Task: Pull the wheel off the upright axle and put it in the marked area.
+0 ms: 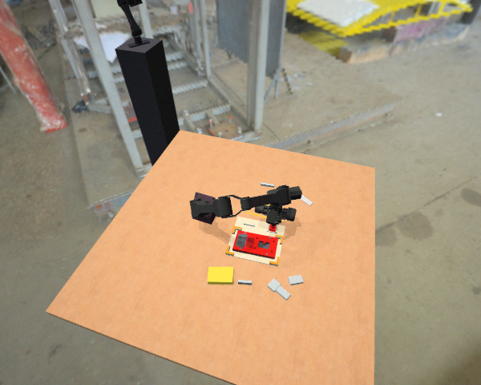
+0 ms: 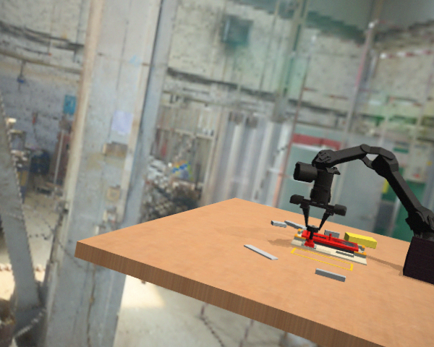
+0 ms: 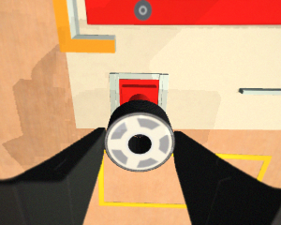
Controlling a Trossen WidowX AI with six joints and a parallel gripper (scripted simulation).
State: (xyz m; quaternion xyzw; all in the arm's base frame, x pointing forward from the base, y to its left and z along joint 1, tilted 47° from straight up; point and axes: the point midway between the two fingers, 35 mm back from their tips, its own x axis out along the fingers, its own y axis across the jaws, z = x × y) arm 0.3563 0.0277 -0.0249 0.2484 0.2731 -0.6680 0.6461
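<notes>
Now: gripper tip 30 mm above the upright axle. The rest, counted from my gripper tip: wheel: right at my gripper tip; then grey bar: 250 mm to the left, 110 mm ahead, 70 mm below; then yellow block: 320 mm to the right, 160 mm behind, 50 mm below.
</notes>
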